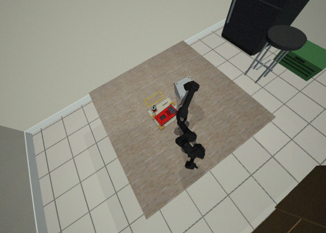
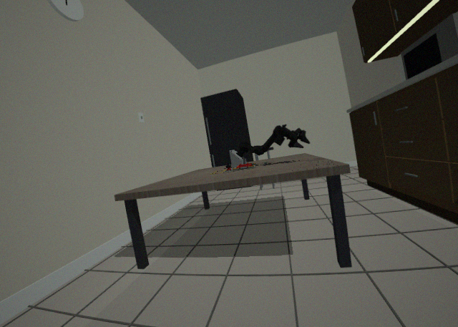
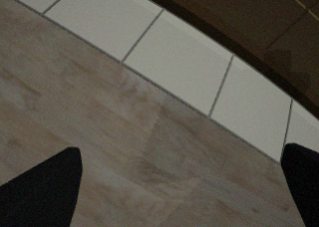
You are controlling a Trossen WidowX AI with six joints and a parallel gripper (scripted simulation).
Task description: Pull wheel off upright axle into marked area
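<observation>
My gripper tip is now 59 cm to the left of the small wheel, 7 cm short of it and 6 cm above it. Also, from my gripper tip: small grey bar (32 cm to the right, 9 cm below, 8 cm behind).
</observation>
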